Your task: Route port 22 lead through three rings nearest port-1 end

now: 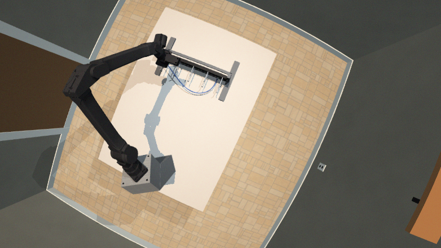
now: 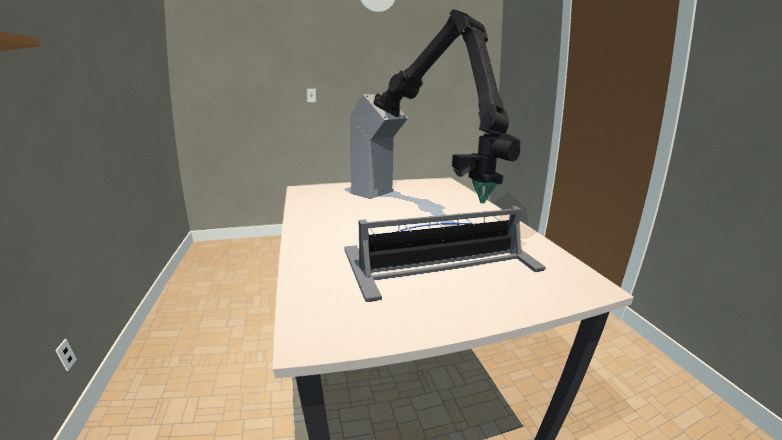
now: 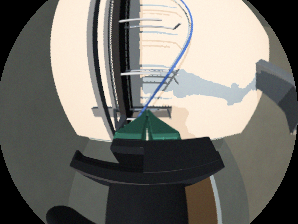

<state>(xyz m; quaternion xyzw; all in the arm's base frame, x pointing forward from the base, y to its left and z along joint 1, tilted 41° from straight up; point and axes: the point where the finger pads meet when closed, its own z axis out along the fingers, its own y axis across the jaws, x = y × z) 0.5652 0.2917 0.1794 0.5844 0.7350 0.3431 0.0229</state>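
Right now my hand is 120 mm to the left of the grey rack, 110 mm short of it and 80 mm above it.
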